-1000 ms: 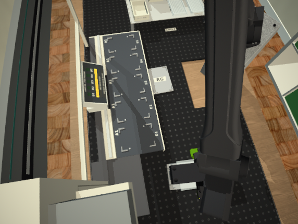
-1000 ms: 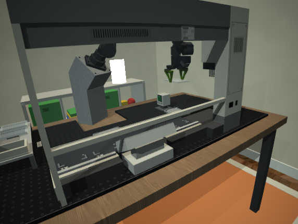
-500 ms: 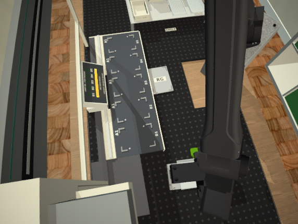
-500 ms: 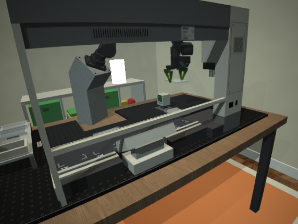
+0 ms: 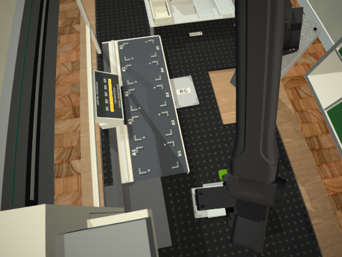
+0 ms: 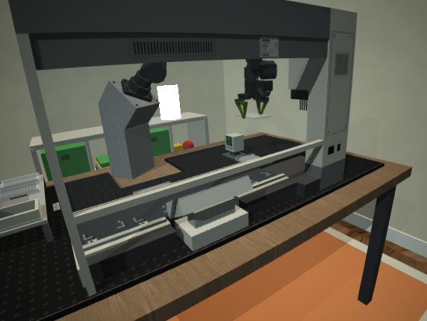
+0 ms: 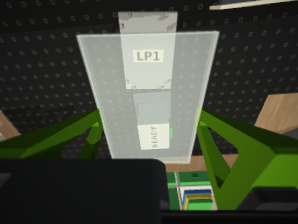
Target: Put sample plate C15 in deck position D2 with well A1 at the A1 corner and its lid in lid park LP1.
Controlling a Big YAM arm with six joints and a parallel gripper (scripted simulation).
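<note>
Now: hand 210 mm above the lid park LP1. The rest, counted from my hand: green-lit key: 120 mm behind, 60 mm to the right, 130 mm below; clear plate lid: right at my hand; regrip nest RG: 100 mm ahead, 450 mm to the right, 210 mm below.
</note>
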